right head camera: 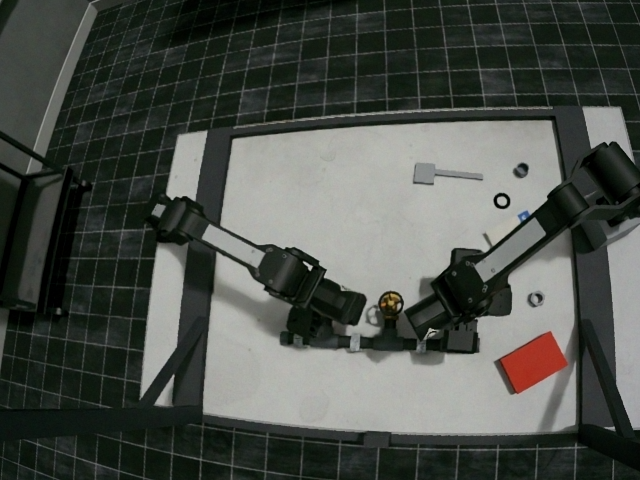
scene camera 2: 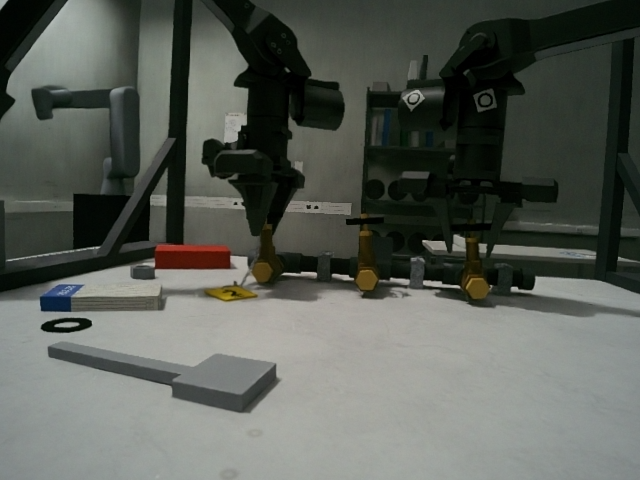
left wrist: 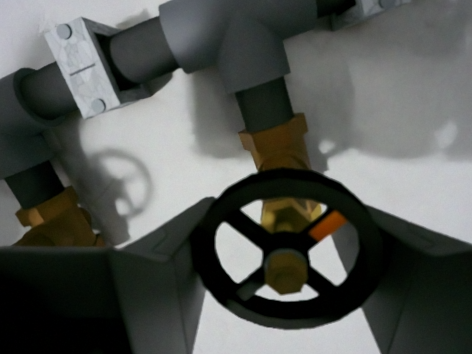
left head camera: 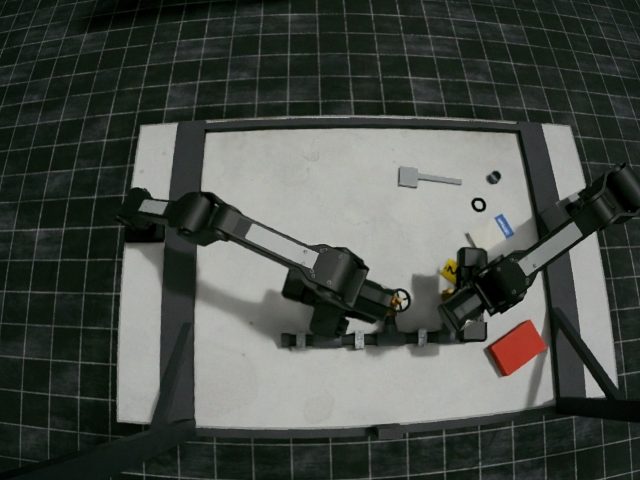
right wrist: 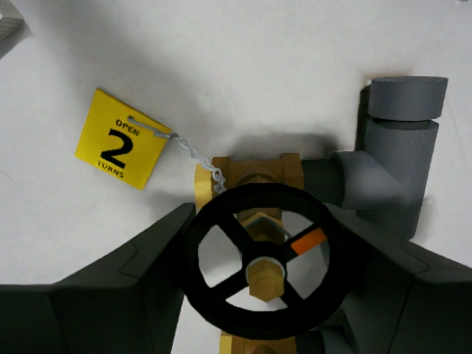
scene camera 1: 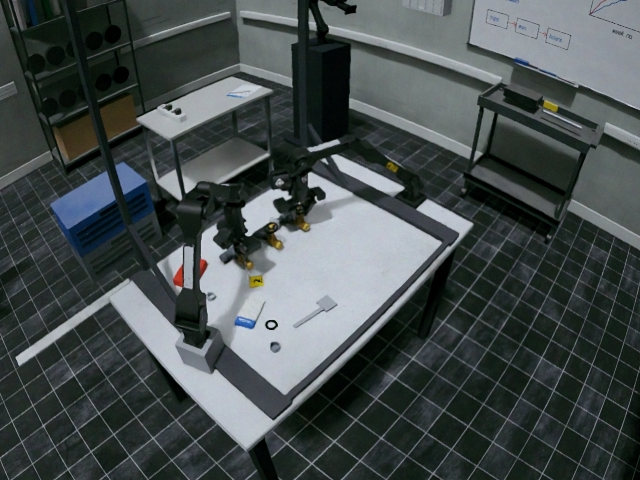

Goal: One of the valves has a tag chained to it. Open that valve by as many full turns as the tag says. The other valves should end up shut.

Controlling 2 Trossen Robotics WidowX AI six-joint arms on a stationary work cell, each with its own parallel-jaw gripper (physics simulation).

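Frame: origin at the left arm's base, x back, y left, z down, level; millimetres.
Seen in the pictures: left gripper, fingertip midpoint: [scene camera 2: 468, 255] [left wrist: 271, 205] [scene camera 1: 299, 217]; right gripper, fingertip midpoint: [scene camera 2: 262, 235] [right wrist: 256, 213] [scene camera 1: 241, 254]; left arm's base, origin of the base link: [left head camera: 144, 220] [scene camera 1: 411, 195]; right arm's base, origin of the base link: [scene camera 1: 196, 337].
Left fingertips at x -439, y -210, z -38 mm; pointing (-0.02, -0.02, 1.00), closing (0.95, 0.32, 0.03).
Observation:
Offsets run from my left fingertips to a thing's top centre. "*": to the spot under its first point.
Three brass valves with black handwheels stand on a dark pipe [left head camera: 374, 339] [scene camera 2: 341, 266]. A yellow tag {* dx -278, dy +73, dz +56 mm} [left head camera: 449, 270] [scene camera 1: 256, 281] [scene camera 2: 231, 293] [right wrist: 120, 142] reads "OPEN 2 TURNS" and is chained to the tagged valve {* dx -263, dy +3, dz +21 mm} [scene camera 2: 266, 258] [right wrist: 287, 172], leftmost in scene camera 2. My right gripper [scene camera 2: 265, 229] [right wrist: 256, 213] is shut on its handwheel {dx -271, dy -9, dz -42 mm} [right wrist: 260, 330], the orange mark at upper right. My left gripper [scene camera 2: 469, 242] [left wrist: 271, 205] is shut on the handwheel {dx +2, dy -2, dz -42 mm} [left wrist: 287, 316] of the valve at the other end {* dx +4, dy +8, dz +9 mm} [scene camera 2: 472, 263], orange mark also upper right. The middle valve {* dx -136, dy -7, dz -45 mm} [right head camera: 391, 303] [scene camera 2: 366, 258] stands untouched between them.
A red block {dx -428, dy -121, dz +30 mm} [left head camera: 516, 347] [right head camera: 534, 362] [scene camera 2: 192, 256] lies beside the tagged end of the pipe. A grey paddle {dx -258, dy +300, dz +49 mm} [left head camera: 408, 176] [scene camera 2: 224, 379], a blue-and-white block {dx -394, dy +158, dz +45 mm} [left head camera: 504, 226] [scene camera 2: 103, 298], a black ring {dx -377, dy +236, dz +58 mm} [left head camera: 472, 205] and a nut {dx -441, dy +13, dz +44 mm} [scene camera 2: 142, 271] lie on the table.

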